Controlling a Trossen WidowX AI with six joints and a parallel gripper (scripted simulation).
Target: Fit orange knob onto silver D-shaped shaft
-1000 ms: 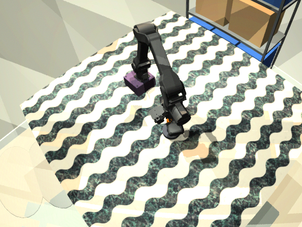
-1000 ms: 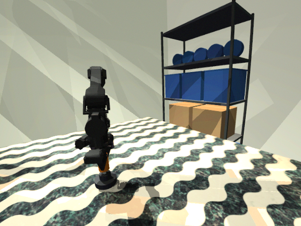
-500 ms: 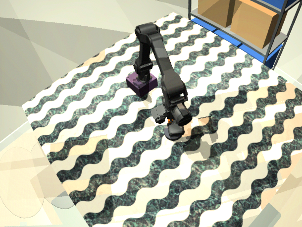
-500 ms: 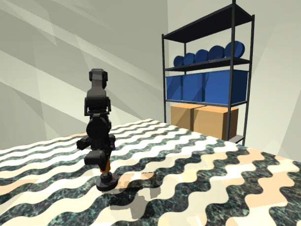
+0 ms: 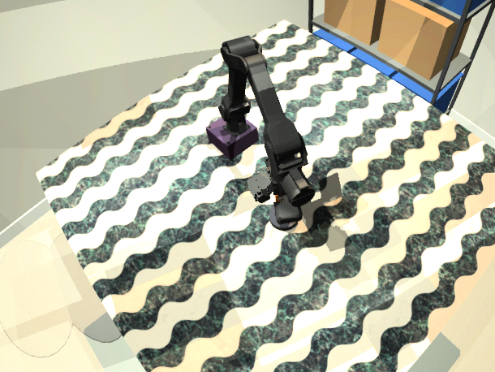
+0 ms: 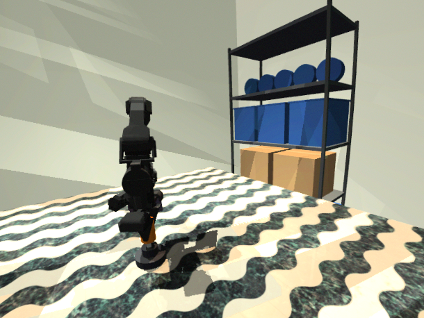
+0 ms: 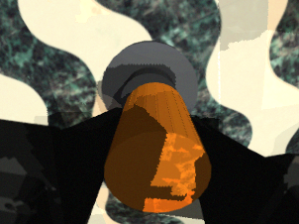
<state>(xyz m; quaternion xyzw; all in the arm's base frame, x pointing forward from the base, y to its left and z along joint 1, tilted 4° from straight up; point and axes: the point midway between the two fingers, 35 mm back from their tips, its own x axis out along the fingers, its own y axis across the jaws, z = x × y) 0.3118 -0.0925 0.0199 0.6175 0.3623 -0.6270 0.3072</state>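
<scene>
The round grey pedestal lies 40 mm below my gripper tip. The rest, counted from my gripper tip: orange knob (30 mm above).
</scene>
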